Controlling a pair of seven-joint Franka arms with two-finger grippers.
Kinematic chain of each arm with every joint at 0, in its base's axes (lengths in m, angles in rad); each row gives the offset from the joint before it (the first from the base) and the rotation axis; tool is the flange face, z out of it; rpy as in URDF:
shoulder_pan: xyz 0 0 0.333 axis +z
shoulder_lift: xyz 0 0 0 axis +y
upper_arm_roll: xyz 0 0 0.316 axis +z
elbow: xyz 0.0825 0 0 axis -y
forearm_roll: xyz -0.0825 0 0.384 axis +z
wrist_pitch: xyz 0 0 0 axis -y
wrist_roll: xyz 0.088 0 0 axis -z
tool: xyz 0 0 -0.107 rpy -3.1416 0 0
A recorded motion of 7 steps. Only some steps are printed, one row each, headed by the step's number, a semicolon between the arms.
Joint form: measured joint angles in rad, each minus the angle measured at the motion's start. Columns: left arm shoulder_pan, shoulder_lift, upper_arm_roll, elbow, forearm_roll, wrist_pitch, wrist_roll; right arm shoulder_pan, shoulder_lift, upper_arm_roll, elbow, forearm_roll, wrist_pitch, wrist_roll.
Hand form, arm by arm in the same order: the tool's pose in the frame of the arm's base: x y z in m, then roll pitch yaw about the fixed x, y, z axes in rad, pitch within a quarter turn. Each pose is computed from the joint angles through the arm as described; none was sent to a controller.
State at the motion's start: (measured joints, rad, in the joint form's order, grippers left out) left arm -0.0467 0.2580 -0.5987 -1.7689 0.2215 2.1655 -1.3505; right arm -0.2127 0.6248 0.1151 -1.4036 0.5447 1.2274 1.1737
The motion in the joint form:
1: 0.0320 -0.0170 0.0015 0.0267 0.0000 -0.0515 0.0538; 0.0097 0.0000 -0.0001 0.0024 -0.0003 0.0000 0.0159
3: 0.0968 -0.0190 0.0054 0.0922 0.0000 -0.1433 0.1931; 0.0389 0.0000 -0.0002 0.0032 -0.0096 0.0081 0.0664
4: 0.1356 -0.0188 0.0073 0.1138 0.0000 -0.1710 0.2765; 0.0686 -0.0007 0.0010 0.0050 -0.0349 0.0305 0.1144
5: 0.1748 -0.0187 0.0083 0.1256 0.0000 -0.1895 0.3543; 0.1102 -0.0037 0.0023 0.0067 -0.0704 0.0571 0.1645
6: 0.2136 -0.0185 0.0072 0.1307 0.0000 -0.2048 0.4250; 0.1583 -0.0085 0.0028 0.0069 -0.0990 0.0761 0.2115
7: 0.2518 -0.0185 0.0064 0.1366 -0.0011 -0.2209 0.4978; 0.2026 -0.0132 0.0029 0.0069 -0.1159 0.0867 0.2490
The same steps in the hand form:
1: 0.5426 -0.3348 0.4715 2.9934 -0.1162 0.6206; 0.6296 -0.0011 0.3321 2.4886 0.8172 -1.5950
3: 0.5675 -0.2925 0.4949 3.0375 -0.1314 0.5622; 0.6303 0.0159 0.3315 2.4582 0.7752 -1.6155
4: 0.5799 -0.2678 0.5024 3.0555 -0.1378 0.5233; 0.6320 0.0318 0.3307 2.4531 0.7174 -1.6161
5: 0.5904 -0.2432 0.5061 3.0729 -0.1410 0.4872; 0.6331 0.0542 0.3306 2.4586 0.6489 -1.5978
6: 0.5986 -0.2199 0.5071 3.0913 -0.1393 0.4544; 0.6319 0.0813 0.3319 2.4611 0.5904 -1.5742
7: 0.6058 -0.1965 0.5084 3.1087 -0.1353 0.4198; 0.6289 0.1072 0.3338 2.4608 0.5500 -1.5521

